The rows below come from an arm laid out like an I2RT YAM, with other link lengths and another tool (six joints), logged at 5 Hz.
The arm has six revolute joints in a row. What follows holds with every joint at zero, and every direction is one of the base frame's.
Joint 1 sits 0.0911 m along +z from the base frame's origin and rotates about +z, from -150.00 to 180.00 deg.
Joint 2 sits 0.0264 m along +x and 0.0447 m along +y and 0.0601 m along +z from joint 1 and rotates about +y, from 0.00 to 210.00 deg.
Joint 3 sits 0.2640 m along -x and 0.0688 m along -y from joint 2 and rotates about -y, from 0.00 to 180.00 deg.
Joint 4 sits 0.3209 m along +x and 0.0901 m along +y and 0.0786 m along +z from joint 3 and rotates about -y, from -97.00 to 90.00 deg.
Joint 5 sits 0.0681 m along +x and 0.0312 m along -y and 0.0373 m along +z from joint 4 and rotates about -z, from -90.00 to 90.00 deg.
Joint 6 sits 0.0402 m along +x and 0.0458 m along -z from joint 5 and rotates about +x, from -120.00 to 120.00 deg.
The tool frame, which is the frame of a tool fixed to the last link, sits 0.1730 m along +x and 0.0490 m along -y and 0.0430 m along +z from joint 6; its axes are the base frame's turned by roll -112.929, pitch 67.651 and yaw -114.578 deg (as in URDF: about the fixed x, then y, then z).
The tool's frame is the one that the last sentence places.
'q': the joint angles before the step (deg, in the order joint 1, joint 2, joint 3, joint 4, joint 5, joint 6). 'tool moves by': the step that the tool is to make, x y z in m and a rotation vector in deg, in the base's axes. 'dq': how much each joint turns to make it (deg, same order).
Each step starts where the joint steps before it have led.
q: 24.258, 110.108, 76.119, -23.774, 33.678, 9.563
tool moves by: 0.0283, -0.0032, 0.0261, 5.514, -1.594, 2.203
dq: -3.333, -0.816, 4.081, -0.128, -6.831, -2.324
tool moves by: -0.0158, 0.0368, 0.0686, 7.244, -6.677, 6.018
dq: 2.213, -10.547, -3.675, 2.070, -5.672, -0.073
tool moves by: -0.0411, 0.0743, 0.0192, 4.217, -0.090, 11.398
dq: 6.271, -6.738, -3.809, -0.734, -6.301, -0.800
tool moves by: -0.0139, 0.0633, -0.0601, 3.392, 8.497, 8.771
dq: 2.904, 6.197, 1.726, -1.278, -9.283, 1.044
